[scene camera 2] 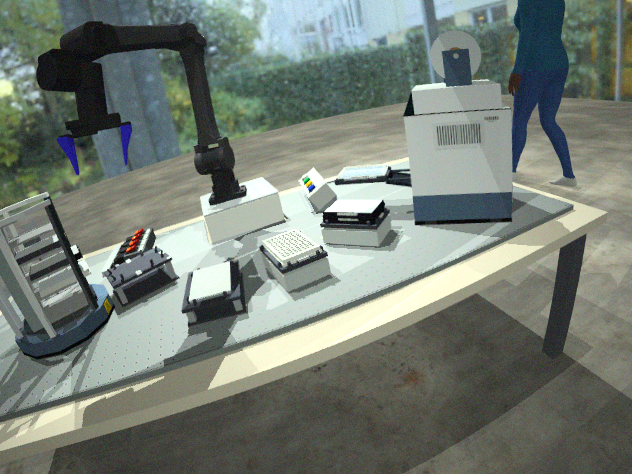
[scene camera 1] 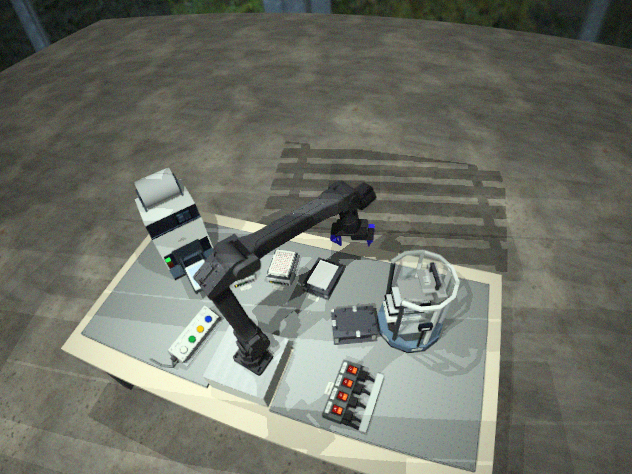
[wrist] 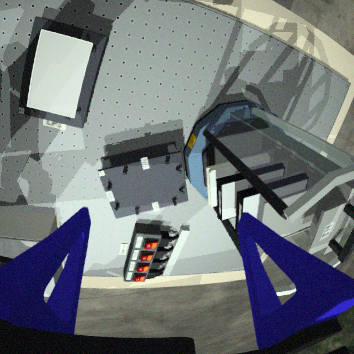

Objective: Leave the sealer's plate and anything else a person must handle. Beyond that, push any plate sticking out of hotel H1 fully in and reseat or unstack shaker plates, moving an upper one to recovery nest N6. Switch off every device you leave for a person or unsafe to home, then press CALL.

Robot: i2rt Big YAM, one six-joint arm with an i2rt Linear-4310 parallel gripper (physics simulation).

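Places are measured from the arm's base along level axes (x right, y back, z down), in centimetres.
Pixels of known places: gripper, fingertip midpoint: [scene camera 2: 102, 170] [scene camera 1: 355, 244] [wrist: 167, 217]; arm's base, link origin: [scene camera 2: 228, 196] [scene camera 1: 253, 358].
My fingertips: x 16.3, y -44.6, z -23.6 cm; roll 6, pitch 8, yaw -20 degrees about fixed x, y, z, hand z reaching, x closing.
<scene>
For each thing: its middle in the pictures, then the offset to it from my fingertips. "*": a spot on its surface instead.
- Nest N6, body centre: [wrist: 144, 181] [scene camera 2: 139, 272] [scene camera 1: 353, 324] dx +7.0, dy +13.3, dz +28.5 cm
- well plate, body centre: [scene camera 2: 290, 246] [scene camera 1: 282, 262] dx -32.4, dy +2.9, dz +26.1 cm
- stack, body centre: [scene camera 2: 353, 208] dx -49.0, dy +12.7, dz +24.8 cm
- sealer, body centre: [scene camera 2: 456, 124] [scene camera 1: 172, 218] dx -79.5, dy +15.8, dz +9.5 cm
- switch strip, surface spot: [wrist: 145, 257] [scene camera 2: 134, 241] * dx +15.4, dy +34.9, dz +27.2 cm
- white-topped plate, body centre: [wrist: 57, 74] [scene camera 2: 210, 281] [scene camera 1: 323, 274] dx -14.7, dy -1.1, dz +28.0 cm
- button box, body centre: [scene camera 2: 316, 187] [scene camera 1: 193, 334] dx -44.4, dy +47.6, dz +28.1 cm
- H1's pale upper ring, surface spot: [scene camera 1: 454, 270] * dx +33.8, dy -6.8, dz +2.0 cm
My gripper [scene camera 1: 353, 241] [scene camera 2: 102, 169] [wrist: 167, 217] is open and empty, high above the table. Hotel H1 [scene camera 2: 61, 339] [wrist: 197, 165] holds several plates; white plate ends [wrist: 212, 187] show at its opening. How far each sticks out is unclear. Nest N6 [scene camera 1: 354, 323] [scene camera 2: 140, 270] [wrist: 145, 187] is bare, beside H1. A well plate [scene camera 1: 282, 264] [scene camera 2: 292, 247] sits on a light shaker. A black, white-topped plate or stack [scene camera 2: 354, 208] sits on another, mostly behind the arm in scene camera 1. The sealer [scene camera 1: 178, 234] [scene camera 2: 459, 153] has a plate [scene camera 1: 195, 272] [scene camera 2: 363, 173] on its tray. The switch strip [scene camera 1: 343, 392] [scene camera 2: 136, 242] [wrist: 145, 257] glows red.
A white-topped plate [scene camera 1: 325, 274] [scene camera 2: 210, 281] [wrist: 60, 75] lies on a dark nest. The button box [scene camera 1: 196, 334] [scene camera 2: 317, 191] has white, green, yellow and blue buttons. H1's pale upper ring [scene camera 1: 454, 270] stands tall. A person [scene camera 2: 541, 76] stands behind the sealer.
</scene>
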